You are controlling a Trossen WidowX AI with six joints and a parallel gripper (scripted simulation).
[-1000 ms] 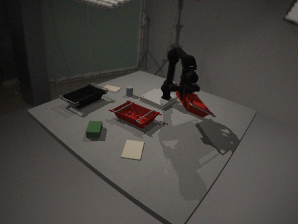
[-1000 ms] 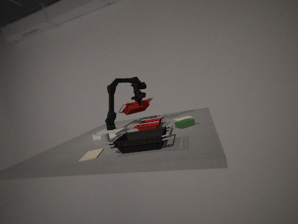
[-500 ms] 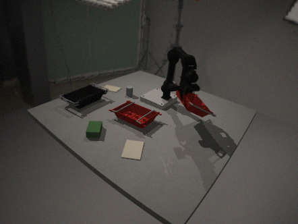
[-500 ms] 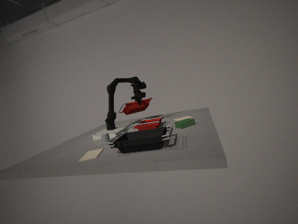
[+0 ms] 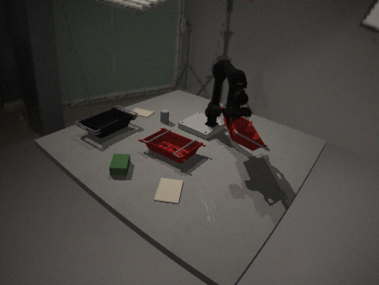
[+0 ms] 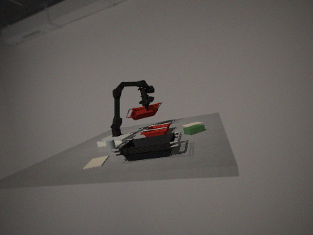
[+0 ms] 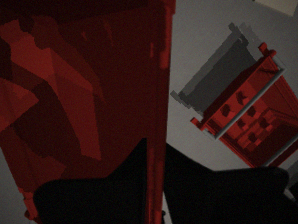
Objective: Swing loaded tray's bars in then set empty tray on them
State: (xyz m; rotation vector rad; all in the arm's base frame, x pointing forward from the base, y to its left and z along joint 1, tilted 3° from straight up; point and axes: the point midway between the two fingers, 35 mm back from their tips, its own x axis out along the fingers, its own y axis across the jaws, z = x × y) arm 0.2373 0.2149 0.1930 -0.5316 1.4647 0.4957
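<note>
My gripper tip is now 6 cm to the right of the red tray and 5 cm past it. From my gripper tip the other things lie so: green block: 40 cm ahead, 35 cm to the right, 16 cm below; grey cylinder: 51 cm to the right, 16 cm behind, 15 cm below.
</note>
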